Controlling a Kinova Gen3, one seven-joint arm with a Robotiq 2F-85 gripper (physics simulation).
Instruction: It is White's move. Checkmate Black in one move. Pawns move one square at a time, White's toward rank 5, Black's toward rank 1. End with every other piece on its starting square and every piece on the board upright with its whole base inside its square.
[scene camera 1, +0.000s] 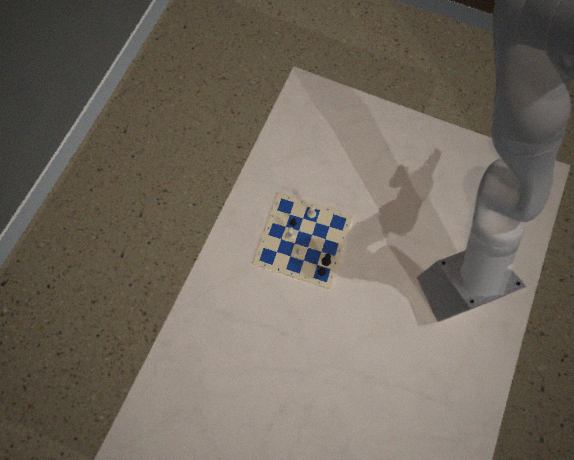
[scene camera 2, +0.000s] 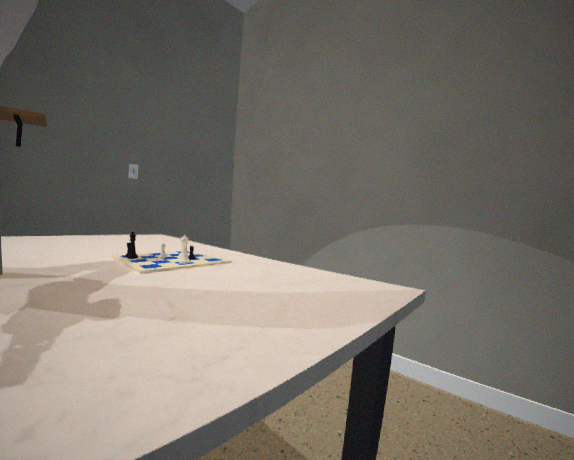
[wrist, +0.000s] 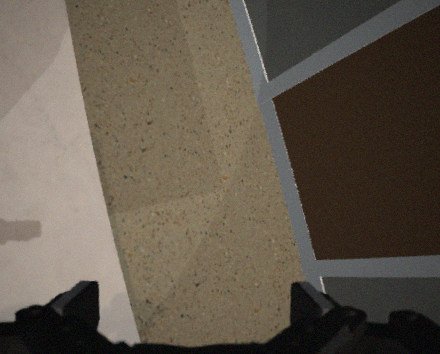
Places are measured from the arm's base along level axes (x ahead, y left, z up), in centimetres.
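Where they show: gripper, fingertip midpoint: (wrist: 195, 304); arm's base at its link origin: (scene camera 1: 481, 278).
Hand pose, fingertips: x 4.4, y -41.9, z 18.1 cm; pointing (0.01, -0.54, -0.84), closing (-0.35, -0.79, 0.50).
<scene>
Each offset is from my fingertips to the centre of the thing. Level surfaces: height alone.
The blue and cream chessboard @(dy +38.5, dx +37.2, dz -38.1 cm) (scene camera 1: 295, 265) (scene camera 2: 151, 266) lies flat on the table. A white piece @(dy +30.7, dx +37.0, dz -34.6 cm) (scene camera 1: 311, 213) stands near one edge, with a small black piece @(dy +34.9, dx +41.1, dz -36.2 cm) (scene camera 1: 293, 221) and another white piece @(dy +38.5, dx +40.9, dz -35.2 cm) (scene camera 1: 290, 233) close by. A small white piece @(dy +42.4, dx +37.1, dz -36.2 cm) (scene camera 1: 299, 251) stands farther across. A tall black piece @(dy +42.8, dx +29.5, dz -34.6 cm) (scene camera 1: 326, 260) (scene camera 2: 133, 244) stands beside another black piece @(dy +46.0, dx +29.9, dz -36.1 cm) (scene camera 1: 321, 271) near one corner. In scene camera 2 the pieces look upright, some overlapping; exact types are hard to tell. My gripper (wrist: 195, 304) is open and empty, away from the board, which does not show in the wrist view.
The pale table @(dz -38.5 cm) (scene camera 1: 300, 375) (scene camera 2: 225, 360) (wrist: 50, 165) bears the board and the arm's base (scene camera 1: 435, 290). The arm (scene camera 1: 530, 110) rises at the right of scene camera 1 and casts shadows beside the board. The wrist view shows a table edge and speckled floor (wrist: 165, 125).
</scene>
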